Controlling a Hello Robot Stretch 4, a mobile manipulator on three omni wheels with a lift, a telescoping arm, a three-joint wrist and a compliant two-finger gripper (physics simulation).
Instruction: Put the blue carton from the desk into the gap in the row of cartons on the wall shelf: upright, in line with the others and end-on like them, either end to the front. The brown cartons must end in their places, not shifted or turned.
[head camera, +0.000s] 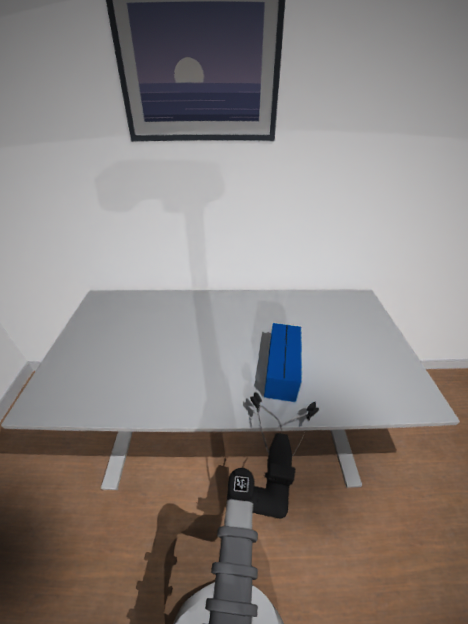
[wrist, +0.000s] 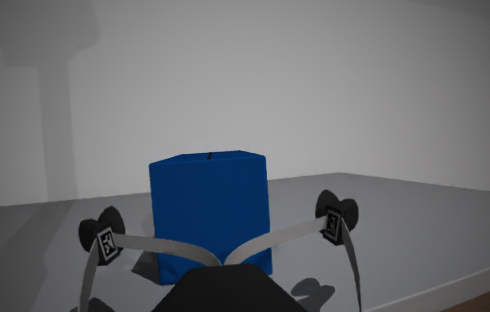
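The blue carton (head camera: 284, 360) (wrist: 211, 215) stands on the grey desk (head camera: 151, 352) (wrist: 400, 235), right of the desk's middle, with a dark line along its top and one narrow end toward the robot. My gripper (head camera: 284, 405) (wrist: 219, 230) is open and empty. Its fingertips are over the desk's front edge region, just short of the carton's near end, one to each side of it. In the wrist view the carton's end face shows between the fingertips, a little nearer the left one. The wall shelf and the brown cartons do not show in either view.
A framed picture (head camera: 201, 137) hangs on the wall (head camera: 327, 216) behind the desk. The desk's legs (head camera: 117, 461) (head camera: 347, 458) stand on the wooden floor (head camera: 377, 544). The telescoping arm (head camera: 236, 554) reaches forward from the robot's base. Shadows of the robot fall on the desk and wall.
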